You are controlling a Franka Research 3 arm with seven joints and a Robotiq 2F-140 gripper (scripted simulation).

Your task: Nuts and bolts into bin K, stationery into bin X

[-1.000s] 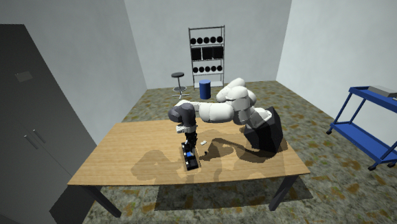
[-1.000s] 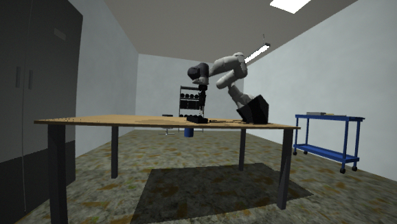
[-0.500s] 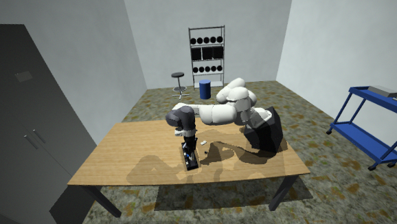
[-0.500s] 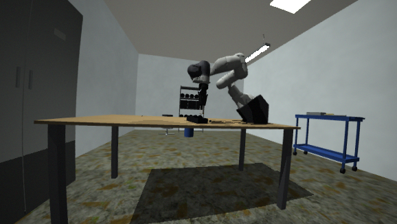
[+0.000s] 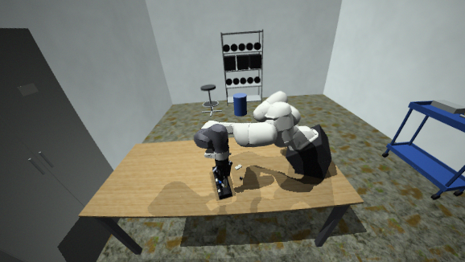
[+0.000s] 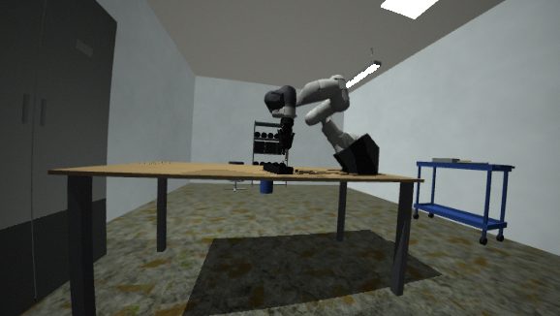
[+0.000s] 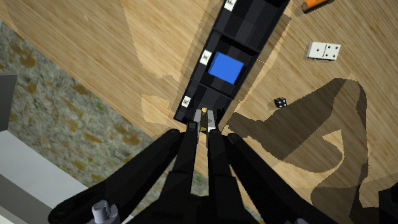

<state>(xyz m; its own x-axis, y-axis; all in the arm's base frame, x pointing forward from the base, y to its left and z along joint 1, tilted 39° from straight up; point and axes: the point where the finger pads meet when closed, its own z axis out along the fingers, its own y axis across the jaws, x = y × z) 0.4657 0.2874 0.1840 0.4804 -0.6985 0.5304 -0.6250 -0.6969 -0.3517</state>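
Now: hand 10 mm to the right of the brass bolt and 30 mm above it. Round my hand: grey piece: 20 mm ahead, 80 mm to the right, 90 mm below; flat blue block: 20 mm ahead, 80 mm to the right, 80 mm below; black bin row: 30 mm ahead, 80 mm to the right, 80 mm below.
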